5 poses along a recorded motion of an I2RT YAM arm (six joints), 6.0 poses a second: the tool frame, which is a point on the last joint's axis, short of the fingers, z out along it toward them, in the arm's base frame.
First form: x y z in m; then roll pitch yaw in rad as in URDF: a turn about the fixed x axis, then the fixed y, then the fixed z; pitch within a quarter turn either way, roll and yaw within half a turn.
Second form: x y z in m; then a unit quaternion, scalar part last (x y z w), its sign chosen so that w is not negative. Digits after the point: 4 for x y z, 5 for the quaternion.
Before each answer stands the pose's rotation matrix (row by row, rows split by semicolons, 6 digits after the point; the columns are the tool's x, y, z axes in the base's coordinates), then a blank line. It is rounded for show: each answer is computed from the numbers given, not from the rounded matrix.
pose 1, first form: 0.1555, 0.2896, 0.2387, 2.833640, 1.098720, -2.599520
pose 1, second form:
-0.389546 -0.722898 0.570678; -0.234604 0.677068 0.697524; -0.890626 0.137834 -0.433344

0.1555, 0.2896, 0.2387, -0.30279, 0.79056, 0.26417, 0.46211
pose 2, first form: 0.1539, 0.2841, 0.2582, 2.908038, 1.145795, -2.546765
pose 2, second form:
-0.341504 -0.719786 0.604387; -0.231051 0.687606 0.688341; -0.911038 0.095427 -0.401127

0.1539, 0.2841, 0.2582, -0.30497, 0.77946, 0.25138, 0.48605
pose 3, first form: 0.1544, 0.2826, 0.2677, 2.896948, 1.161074, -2.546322
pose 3, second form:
-0.329836 -0.727987 0.601034; -0.223371 0.678767 0.699558; -0.917231 0.096486 -0.386493

0.1544, 0.2826, 0.2677, -0.30736, 0.77380, 0.25718, 0.49052
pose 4, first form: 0.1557, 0.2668, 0.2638, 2.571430, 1.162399, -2.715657
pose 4, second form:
-0.361656 -0.798931 0.480535; -0.164087 0.561923 0.810752; -0.917758 0.214363 -0.334317

0.1557, 0.2668, 0.2638, -0.32044, 0.75131, 0.34111, 0.46528
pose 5, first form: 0.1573, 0.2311, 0.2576, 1.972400, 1.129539, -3.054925
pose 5, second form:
-0.425474 -0.862984 0.272454; -0.036967 0.317387 0.947575; -0.904215 0.393096 -0.166942

0.1573, 0.2311, 0.2576, -0.32561, 0.69098, 0.48506, 0.42573
